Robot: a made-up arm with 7 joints. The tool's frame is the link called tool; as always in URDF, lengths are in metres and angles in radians. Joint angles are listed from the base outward. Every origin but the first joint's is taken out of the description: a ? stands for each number. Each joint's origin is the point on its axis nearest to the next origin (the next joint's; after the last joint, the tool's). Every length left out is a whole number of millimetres.
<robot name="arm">
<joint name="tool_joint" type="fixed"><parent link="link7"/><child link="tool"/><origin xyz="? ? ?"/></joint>
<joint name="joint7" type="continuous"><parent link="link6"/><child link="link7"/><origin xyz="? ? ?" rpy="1.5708 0.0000 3.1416"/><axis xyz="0 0 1"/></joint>
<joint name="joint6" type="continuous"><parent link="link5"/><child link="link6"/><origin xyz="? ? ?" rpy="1.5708 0.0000 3.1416"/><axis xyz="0 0 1"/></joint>
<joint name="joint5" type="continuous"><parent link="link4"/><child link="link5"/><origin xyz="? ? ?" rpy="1.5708 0.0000 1.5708"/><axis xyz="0 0 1"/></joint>
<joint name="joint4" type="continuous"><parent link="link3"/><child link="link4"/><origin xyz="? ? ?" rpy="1.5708 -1.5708 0.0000"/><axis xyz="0 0 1"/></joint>
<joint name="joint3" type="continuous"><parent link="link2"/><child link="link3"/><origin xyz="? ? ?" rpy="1.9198 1.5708 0.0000"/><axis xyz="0 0 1"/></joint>
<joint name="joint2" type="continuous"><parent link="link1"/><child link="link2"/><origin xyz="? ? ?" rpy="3.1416 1.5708 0.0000"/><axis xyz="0 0 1"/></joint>
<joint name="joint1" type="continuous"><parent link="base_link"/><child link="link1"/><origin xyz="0.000 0.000 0.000" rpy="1.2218 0.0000 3.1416"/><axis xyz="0 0 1"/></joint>
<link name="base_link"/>
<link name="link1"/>
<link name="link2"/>
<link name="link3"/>
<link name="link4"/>
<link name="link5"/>
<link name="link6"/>
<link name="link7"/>
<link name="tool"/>
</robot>
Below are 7 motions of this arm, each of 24 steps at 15 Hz.
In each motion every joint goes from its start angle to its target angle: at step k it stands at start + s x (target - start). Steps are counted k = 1, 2, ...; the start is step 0. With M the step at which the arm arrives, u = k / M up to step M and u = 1 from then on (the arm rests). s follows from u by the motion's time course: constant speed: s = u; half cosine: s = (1 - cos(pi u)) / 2; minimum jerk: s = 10 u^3 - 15 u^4 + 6 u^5.
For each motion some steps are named. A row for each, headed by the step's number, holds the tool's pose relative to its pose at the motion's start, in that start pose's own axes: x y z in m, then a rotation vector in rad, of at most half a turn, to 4 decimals.
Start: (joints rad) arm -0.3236 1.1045 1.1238 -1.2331 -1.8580 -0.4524 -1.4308
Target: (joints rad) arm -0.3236 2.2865 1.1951 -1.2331 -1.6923 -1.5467 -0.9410
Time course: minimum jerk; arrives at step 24
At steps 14, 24:
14: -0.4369 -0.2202 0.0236 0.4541 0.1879 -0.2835
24: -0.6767 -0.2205 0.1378 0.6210 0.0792 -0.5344

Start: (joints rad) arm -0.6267 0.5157 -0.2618 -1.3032 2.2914 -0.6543 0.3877
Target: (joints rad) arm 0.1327 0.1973 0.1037 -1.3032 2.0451 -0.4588 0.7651
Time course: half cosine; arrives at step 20
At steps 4, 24:
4: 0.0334 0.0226 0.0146 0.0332 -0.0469 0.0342
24: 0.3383 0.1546 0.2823 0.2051 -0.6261 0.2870

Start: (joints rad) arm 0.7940 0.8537 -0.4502 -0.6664 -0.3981 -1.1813 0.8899
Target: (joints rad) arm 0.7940 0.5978 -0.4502 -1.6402 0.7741 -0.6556 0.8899
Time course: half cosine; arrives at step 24
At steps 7, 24:
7: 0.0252 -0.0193 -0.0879 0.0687 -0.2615 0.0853
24: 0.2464 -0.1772 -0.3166 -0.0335 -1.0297 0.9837

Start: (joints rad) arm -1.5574 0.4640 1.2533 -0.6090 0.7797 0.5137 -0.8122
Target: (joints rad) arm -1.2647 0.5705 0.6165 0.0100 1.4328 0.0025 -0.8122
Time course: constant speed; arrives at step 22
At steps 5, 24:
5: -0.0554 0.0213 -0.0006 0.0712 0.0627 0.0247
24: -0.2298 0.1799 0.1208 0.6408 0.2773 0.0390

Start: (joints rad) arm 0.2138 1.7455 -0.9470 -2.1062 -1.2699 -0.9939 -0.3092
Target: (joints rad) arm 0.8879 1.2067 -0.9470 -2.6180 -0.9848 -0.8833 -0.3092
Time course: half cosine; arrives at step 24
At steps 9, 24:
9: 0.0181 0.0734 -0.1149 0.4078 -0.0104 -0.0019
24: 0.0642 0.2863 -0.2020 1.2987 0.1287 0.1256

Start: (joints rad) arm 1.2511 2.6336 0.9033 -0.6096 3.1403 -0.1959 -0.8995
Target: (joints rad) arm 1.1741 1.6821 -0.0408 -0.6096 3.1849 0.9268 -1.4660
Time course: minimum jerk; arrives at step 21
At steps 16, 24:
16: -0.1716 0.5886 0.4074 -0.0244 1.1439 -0.2468
24: -0.1954 0.6150 0.4780 -0.0725 1.2486 -0.1722

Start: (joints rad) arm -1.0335 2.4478 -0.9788 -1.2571 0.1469 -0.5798 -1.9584
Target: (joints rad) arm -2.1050 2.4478 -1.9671 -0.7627 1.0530 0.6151 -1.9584
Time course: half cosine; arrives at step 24
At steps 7, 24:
7: 0.0597 -0.0197 0.0614 -0.3983 -0.0453 0.2373
24: 0.3270 0.0638 0.1976 -1.5435 -0.6016 1.4681

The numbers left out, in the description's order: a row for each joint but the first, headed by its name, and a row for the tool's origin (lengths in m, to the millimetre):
tool: 0.000 0.000 0.000
joint7: 0.000 0.000 0.000
joint6: 0.000 0.000 0.000
joint5: -0.381 -0.046 0.000
joint4: -0.041 0.000 0.000
joint3: 0.126 0.346 0.000
joint2: 0.000 0.000 0.000

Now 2 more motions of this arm.
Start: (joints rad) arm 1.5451 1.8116 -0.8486 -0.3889 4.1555 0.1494 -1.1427
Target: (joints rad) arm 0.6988 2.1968 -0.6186 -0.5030 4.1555 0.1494 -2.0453
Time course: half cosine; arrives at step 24
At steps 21, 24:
21: 0.2777 -0.1747 0.1383 -0.4310 -0.6050 -0.0724
24: 0.2897 -0.1718 0.1482 -0.4326 -0.6371 -0.0725

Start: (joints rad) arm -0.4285 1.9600 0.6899 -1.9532 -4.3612 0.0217 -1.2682
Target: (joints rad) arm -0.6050 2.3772 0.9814 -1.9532 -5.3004 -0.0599 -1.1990
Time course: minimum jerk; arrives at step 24
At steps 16, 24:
16: 0.2125 0.1009 -0.0483 0.2246 -0.3248 -1.0486
24: 0.2754 0.1120 -0.0504 0.3113 -0.4128 -1.3182

